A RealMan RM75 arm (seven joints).
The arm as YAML. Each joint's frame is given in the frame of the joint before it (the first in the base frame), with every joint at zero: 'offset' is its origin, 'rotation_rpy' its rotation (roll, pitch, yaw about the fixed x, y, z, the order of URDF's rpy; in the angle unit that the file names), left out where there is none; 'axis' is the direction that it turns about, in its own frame. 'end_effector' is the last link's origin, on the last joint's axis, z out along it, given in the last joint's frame.
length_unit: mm
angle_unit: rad
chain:
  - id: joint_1
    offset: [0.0, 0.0, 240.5]
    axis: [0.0, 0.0, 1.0]
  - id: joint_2
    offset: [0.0, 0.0, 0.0]
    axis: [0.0, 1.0, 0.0]
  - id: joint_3
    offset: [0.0, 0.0, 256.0]
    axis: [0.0, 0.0, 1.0]
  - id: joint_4
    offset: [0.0, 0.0, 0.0]
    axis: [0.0, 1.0, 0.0]
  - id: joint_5
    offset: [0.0, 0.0, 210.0]
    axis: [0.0, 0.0, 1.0]
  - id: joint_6
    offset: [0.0, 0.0, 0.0]
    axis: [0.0, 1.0, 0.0]
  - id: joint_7
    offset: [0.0, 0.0, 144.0]
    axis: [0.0, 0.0, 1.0]
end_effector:
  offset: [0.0, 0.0, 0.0]
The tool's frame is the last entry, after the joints.
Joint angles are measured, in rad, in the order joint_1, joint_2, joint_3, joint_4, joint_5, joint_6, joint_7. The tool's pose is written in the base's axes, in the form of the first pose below.
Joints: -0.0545, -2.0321, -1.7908, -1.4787, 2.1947, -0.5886, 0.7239
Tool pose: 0.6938 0.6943 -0.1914 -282.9; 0.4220 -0.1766 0.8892 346.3; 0.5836 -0.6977 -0.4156 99.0; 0 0 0 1
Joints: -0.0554, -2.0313, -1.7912, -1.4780, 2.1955, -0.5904, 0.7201
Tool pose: 0.6917 0.6962 -0.1921 -283.0; 0.4239 -0.1761 0.8884 346.4; 0.5847 -0.6960 -0.4169 99.0; 0 0 0 1
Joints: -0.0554, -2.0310, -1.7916, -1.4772, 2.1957, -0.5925, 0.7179
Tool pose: 0.6897 0.6979 -0.1932 -283.4; 0.4263 -0.1757 0.8873 346.3; 0.5853 -0.6943 -0.4187 98.8; 0 0 0 1
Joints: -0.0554, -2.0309, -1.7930, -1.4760, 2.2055, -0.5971, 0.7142
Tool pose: 0.6905 0.6951 -0.2002 -284.8; 0.4326 -0.1750 0.8845 345.8; 0.5797 -0.6973 -0.4215 98.6; 0 0 0 1
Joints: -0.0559, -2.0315, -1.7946, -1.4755, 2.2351, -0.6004, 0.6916
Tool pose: 0.6883 0.6922 -0.2170 -287.3; 0.4438 -0.1652 0.8808 345.3; 0.5739 -0.7025 -0.4209 98.8; 0 0 0 1
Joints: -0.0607, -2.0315, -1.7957, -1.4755, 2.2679, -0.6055, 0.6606
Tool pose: 0.6839 0.6918 -0.2317 -288.4; 0.4546 -0.1557 0.8770 345.9; 0.5706 -0.7051 -0.4210 98.9; 0 0 0 1
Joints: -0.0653, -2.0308, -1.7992, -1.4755, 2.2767, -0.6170, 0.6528
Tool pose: 0.6824 0.6920 -0.2355 -288.4; 0.4615 -0.1580 0.8730 346.4; 0.5669 -0.7044 -0.4272 98.9; 0 0 0 1
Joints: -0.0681, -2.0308, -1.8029, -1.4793, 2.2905, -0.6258, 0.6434
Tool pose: 0.6832 0.6895 -0.2407 -288.1; 0.4657 -0.1574 0.8708 346.7; 0.5625 -0.7070 -0.4286 99.7; 0 0 0 1
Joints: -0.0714, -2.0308, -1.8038, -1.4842, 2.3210, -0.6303, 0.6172
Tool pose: 0.6825 0.6858 -0.2527 -288.3; 0.4717 -0.1492 0.8691 347.2; 0.5583 -0.7123 -0.4253 100.8; 0 0 0 1
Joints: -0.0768, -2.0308, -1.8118, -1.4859, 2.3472, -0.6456, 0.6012
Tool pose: 0.6819 0.6810 -0.2671 -289.6; 0.4829 -0.1447 0.8636 347.5; 0.5495 -0.7179 -0.4275 102.1; 0 0 0 1
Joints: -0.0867, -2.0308, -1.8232, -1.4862, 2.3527, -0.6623, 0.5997
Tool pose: 0.6817 0.6806 -0.2685 -288.6; 0.4868 -0.1480 0.8609 349.1; 0.5462 -0.7175 -0.4322 103.6; 0 0 0 1
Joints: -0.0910, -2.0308, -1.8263, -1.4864, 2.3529, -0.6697, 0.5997
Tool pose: 0.6815 0.6813 -0.2672 -287.7; 0.4885 -0.1516 0.8593 349.8; 0.5449 -0.7162 -0.4361 103.6; 0 0 0 1
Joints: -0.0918, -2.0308, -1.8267, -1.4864, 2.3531, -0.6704, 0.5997
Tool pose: 0.6817 0.6812 -0.2669 -287.5; 0.4884 -0.1521 0.8593 350.0; 0.5447 -0.7161 -0.4364 103.6; 0 0 0 1
